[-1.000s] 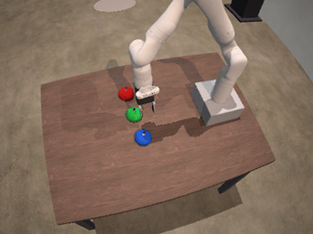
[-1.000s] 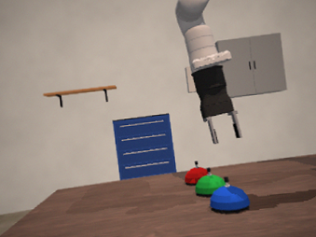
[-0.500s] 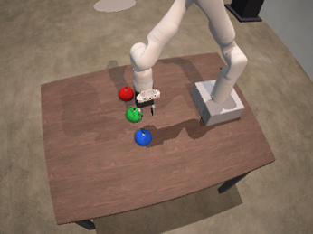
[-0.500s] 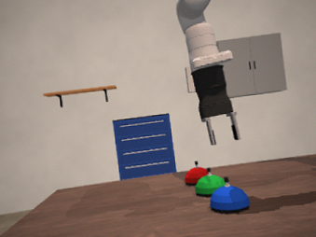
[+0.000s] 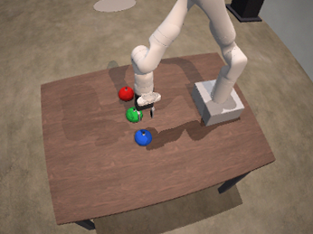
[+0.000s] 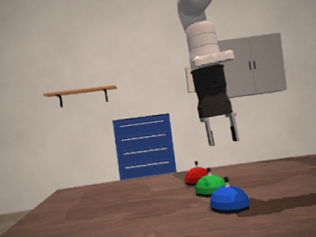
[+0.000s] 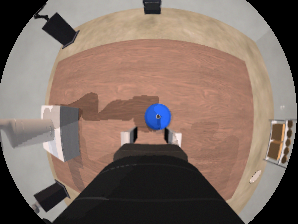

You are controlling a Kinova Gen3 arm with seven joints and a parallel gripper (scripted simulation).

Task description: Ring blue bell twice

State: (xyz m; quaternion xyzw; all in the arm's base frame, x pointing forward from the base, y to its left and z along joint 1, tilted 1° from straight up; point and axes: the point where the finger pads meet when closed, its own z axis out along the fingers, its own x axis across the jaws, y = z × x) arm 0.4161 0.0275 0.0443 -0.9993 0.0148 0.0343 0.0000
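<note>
Now: hand 11 cm above the blue bell, 3 cm to the right of it and 2 cm short of it. Also, from my hand: red bell (24 cm to the right, 11 cm below, 2 cm ahead); green bell (11 cm to the right, 11 cm below, 2 cm ahead).
</note>
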